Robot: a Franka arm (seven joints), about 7 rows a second.
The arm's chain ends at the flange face. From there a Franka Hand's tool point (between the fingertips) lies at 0.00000 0.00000 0.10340 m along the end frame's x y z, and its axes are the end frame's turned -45 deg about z.
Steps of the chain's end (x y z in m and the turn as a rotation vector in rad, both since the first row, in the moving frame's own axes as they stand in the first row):
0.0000 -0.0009 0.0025 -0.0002 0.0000 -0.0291
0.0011 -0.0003 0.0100 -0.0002 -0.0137 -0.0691
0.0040 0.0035 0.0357 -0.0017 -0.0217 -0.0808
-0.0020 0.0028 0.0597 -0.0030 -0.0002 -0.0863
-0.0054 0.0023 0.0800 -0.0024 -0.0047 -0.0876
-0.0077 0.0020 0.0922 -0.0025 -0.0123 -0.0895
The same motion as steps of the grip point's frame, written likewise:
0.0006 -0.0006 0.0025 -0.0001 -0.0001 -0.0291
-0.0001 -0.0004 0.0100 0.0095 -0.0098 -0.0691
-0.0014 0.0039 0.0357 0.0141 -0.0165 -0.0808
-0.0036 0.0008 0.0597 -0.0020 -0.0023 -0.0863
-0.0060 -0.0023 0.0800 0.0016 -0.0050 -0.0876
-0.0080 -0.0047 0.0922 0.0069 -0.0105 -0.0895

